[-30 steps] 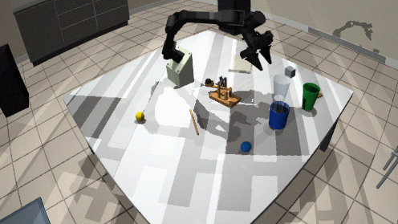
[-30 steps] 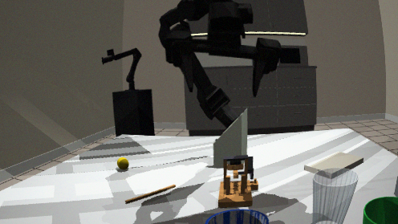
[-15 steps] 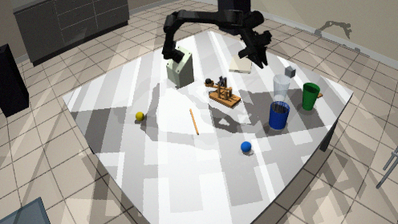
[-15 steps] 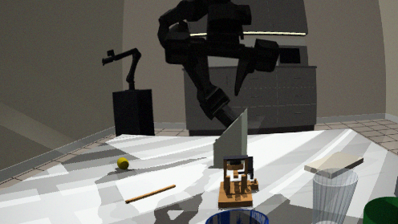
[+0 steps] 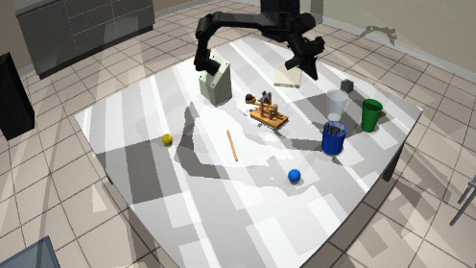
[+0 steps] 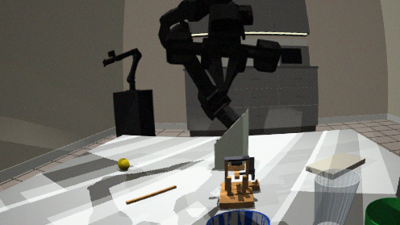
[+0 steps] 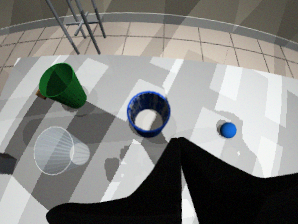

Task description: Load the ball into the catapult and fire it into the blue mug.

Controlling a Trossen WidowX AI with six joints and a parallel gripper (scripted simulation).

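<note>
The black ball is 33 cm behind my gripper tip, 4 cm to the right of it and 21 cm below it. Also, from my gripper tip: blue mug (8 cm ahead, 4 cm to the left, 25 cm below); then blue ball (10 cm ahead, 18 cm to the right, 25 cm below); then clear cup (5 cm behind, 20 cm to the left, 24 cm below).
</note>
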